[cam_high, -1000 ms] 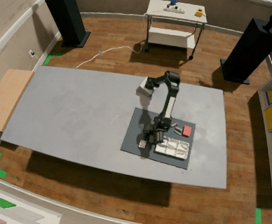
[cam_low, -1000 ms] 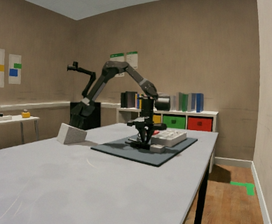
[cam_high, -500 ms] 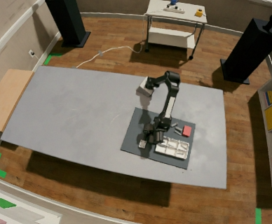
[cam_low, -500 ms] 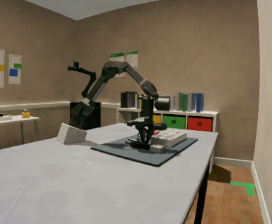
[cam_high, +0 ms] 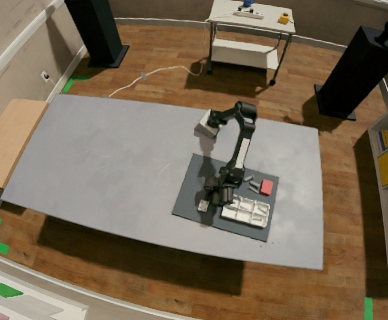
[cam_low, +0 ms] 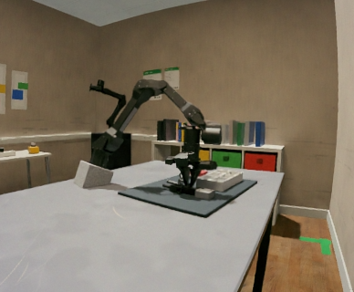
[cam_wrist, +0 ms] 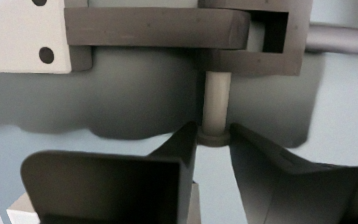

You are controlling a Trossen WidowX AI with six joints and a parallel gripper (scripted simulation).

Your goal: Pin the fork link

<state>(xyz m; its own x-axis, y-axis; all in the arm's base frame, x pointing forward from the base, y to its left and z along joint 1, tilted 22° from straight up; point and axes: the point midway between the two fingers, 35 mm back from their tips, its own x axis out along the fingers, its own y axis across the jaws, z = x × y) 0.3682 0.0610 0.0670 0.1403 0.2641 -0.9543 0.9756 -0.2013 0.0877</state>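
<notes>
My gripper is now 50 mm to the left of the eye plate, 30 mm above it and 10 mm short of it. Round my hand: mat 50 mm to the left, 50 mm below, 10 mm ahead; then headed pin 30 mm below, 20 mm to the right; then fork link 50 mm to the right, 30 mm below, 30 mm behind.
</notes>
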